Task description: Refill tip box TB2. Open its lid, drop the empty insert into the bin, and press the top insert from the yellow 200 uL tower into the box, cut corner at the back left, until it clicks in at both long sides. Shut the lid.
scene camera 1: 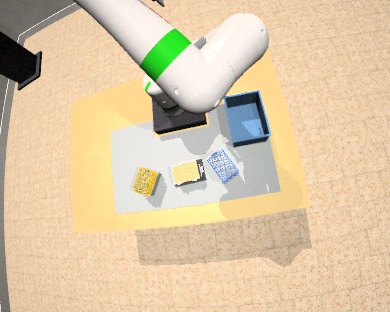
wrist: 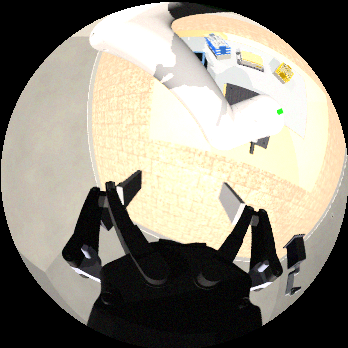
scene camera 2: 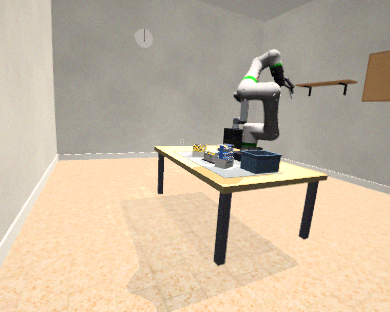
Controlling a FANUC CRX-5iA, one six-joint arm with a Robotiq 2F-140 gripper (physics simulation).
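The tip box [scene camera 1: 186, 171] [scene camera 2: 210, 157] [wrist: 250, 60] stands mid-mat, with a yellow top face, a pale rim and a dark strip at its right in scene camera 1. Whether its lid is shut and its insert is seated is too small to tell. The yellow tower [scene camera 1: 146, 181] [scene camera 2: 199, 148] [wrist: 284, 72] stands left of it in scene camera 1. The blue bin [scene camera 1: 252, 140] [scene camera 2: 260, 164] stands at the back right; a paler patch shows inside. My gripper [scene camera 2: 290, 89] [wrist: 181, 184] is open and empty, high up and far from the box; the arm hides it in scene camera 1.
A blue tower [scene camera 1: 222, 165] [scene camera 2: 225, 152] [wrist: 218, 46] stands right of the tip box, in front of the bin. These stand on a grey mat [scene camera 1: 130, 150] on the yellow table [scene camera 1: 90, 165]. The arm's black base plate [scene camera 1: 180, 125] is behind. A wall shelf [scene camera 2: 327, 84] is near the gripper in scene camera 2.
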